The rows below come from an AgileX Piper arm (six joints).
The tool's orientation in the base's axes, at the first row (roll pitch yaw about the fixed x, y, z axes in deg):
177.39 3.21 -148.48
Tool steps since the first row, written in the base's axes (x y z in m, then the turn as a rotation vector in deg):
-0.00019 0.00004 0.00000 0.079 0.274 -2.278
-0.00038 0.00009 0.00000 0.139 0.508 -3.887
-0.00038 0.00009 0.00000 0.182 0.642 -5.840
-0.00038 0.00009 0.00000 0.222 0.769 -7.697
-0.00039 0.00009 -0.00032 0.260 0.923 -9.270
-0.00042 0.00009 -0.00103 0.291 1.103 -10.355
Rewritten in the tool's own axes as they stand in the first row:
0.00014 0.00013 0.00000 -0.083 0.088 2.293
0.00028 0.00028 0.00000 -0.166 0.182 3.915
0.00028 0.00028 0.00000 -0.163 0.185 5.873
0.00028 0.00028 0.00000 -0.159 0.187 7.735
0.00030 0.00027 0.00032 -0.184 0.227 9.315
0.00037 0.00025 0.00102 -0.244 0.314 10.410

